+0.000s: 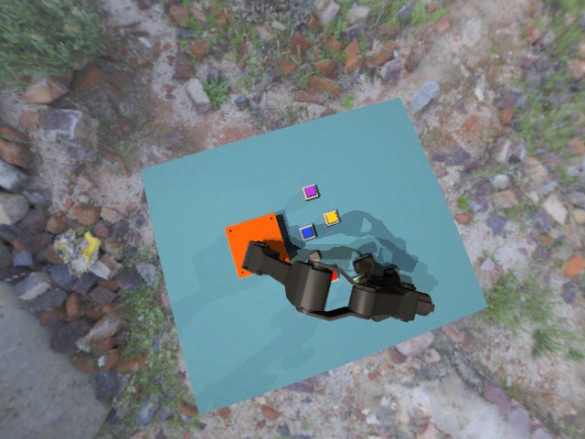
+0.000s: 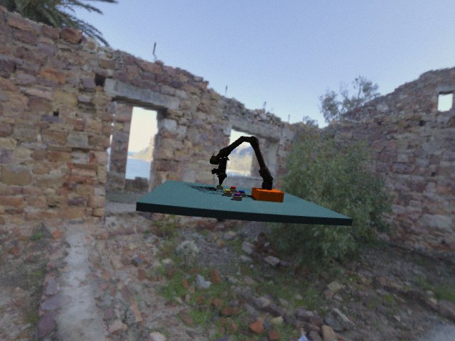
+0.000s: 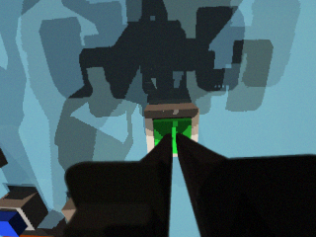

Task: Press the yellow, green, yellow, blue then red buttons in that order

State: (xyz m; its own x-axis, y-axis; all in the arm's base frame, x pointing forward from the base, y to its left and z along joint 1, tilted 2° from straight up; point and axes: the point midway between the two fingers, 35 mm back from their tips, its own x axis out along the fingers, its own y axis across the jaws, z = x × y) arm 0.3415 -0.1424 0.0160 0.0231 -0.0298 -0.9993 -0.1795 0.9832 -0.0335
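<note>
Right now the green button is right at my gripper tip. The rest, counted from my gripper tip: red button: 100 mm behind, 40 mm to the left; yellow button: 70 mm behind, 240 mm to the left; block: 150 mm behind, 110 mm to the left, 20 mm below.
</note>
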